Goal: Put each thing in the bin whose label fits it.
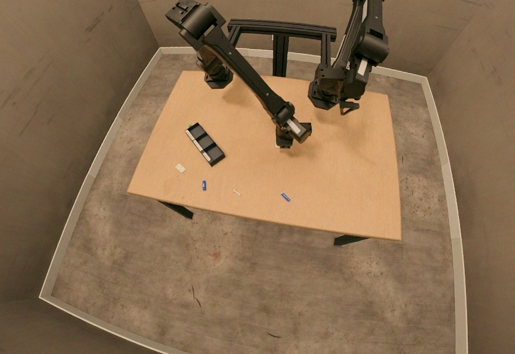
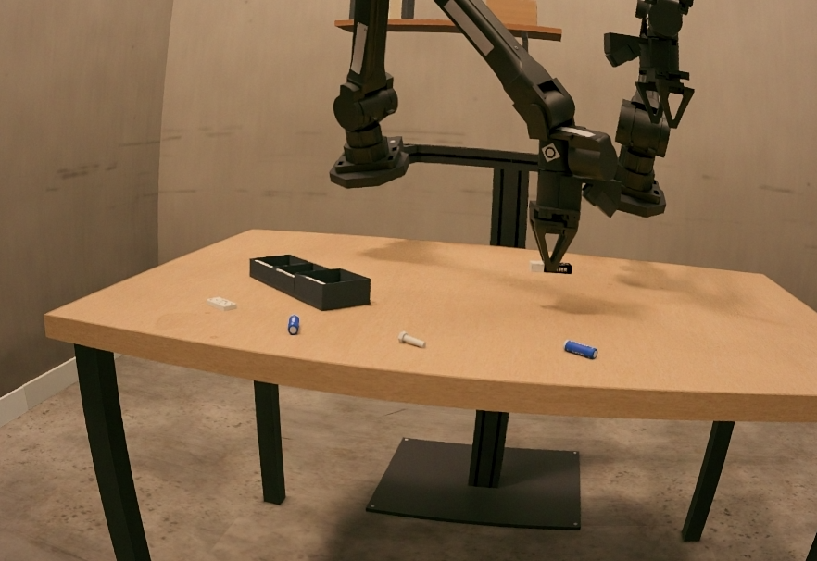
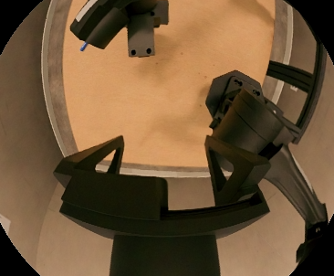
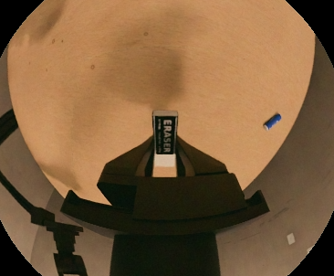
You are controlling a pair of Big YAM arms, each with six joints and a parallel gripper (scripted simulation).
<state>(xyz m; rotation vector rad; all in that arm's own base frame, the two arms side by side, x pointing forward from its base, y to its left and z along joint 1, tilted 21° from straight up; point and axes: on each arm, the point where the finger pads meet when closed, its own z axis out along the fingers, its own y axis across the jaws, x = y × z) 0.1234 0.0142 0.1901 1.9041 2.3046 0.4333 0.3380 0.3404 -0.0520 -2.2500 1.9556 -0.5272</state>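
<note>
Now: the eraser 10 mm to the right of my right hand. From my right hand the other things lie so: black bin tray 380 mm to the right, 50 mm below, 50 mm ahead; then white bolt 250 mm ahead, 150 mm to the right, 60 mm below; then flat white block 450 mm to the right, 210 mm ahead, 60 mm below.
</note>
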